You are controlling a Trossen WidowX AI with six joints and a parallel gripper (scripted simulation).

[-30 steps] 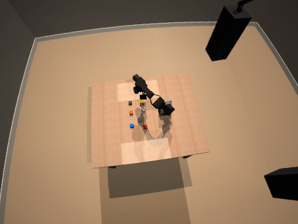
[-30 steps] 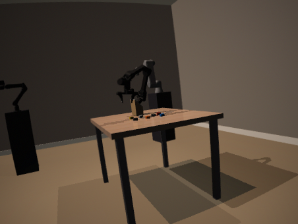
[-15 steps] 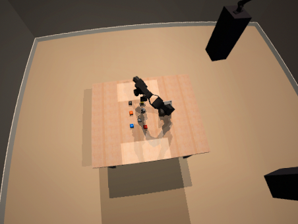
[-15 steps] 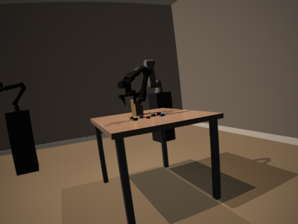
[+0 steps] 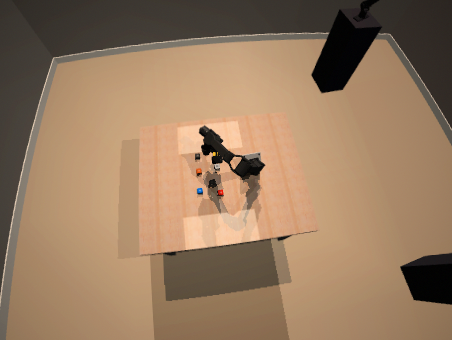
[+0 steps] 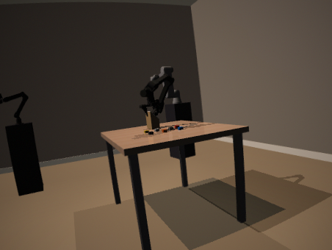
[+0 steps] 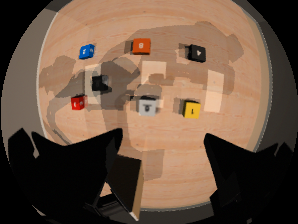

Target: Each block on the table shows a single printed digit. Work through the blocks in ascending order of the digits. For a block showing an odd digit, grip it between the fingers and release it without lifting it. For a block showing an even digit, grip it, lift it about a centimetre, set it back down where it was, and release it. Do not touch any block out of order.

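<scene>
My gripper tip is now 120 mm above the yellow block, 60 mm to the left of it and 10 mm past it. Also, from my gripper tip: orange block: 120 mm below, 120 mm ahead, 30 mm to the left; then grey block: 130 mm to the left, 120 mm below, 60 mm ahead; then black block: 120 mm below, 110 mm ahead, 80 mm to the right.
</scene>
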